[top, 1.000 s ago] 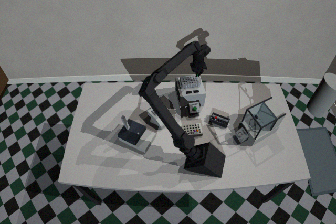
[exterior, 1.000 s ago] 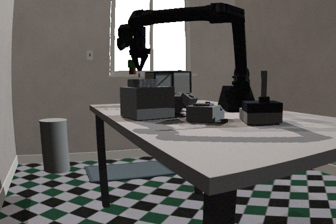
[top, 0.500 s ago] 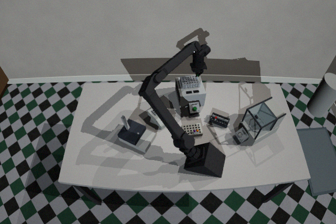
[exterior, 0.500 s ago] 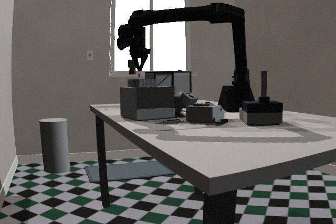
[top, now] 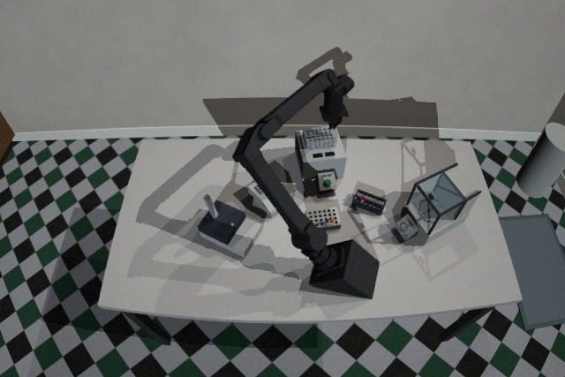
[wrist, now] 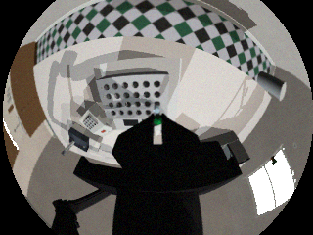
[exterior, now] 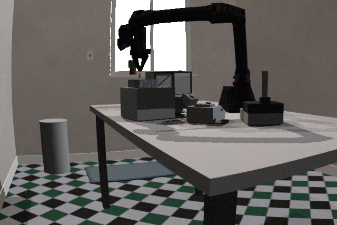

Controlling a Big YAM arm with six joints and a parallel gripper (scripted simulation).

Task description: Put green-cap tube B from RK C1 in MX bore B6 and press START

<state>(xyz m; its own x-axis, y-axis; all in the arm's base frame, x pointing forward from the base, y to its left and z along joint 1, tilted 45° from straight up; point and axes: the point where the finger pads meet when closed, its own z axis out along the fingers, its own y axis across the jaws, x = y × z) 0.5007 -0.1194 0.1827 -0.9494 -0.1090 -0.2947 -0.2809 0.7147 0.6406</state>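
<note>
My gripper is now 20 mm above the tube B. Round my hand: bore block (60 mm below, 50 mm to the left); then green start key (170 mm behind, 150 mm below); then magnet block MG (210 mm behind, 190 mm to the right, 190 mm below).
</note>
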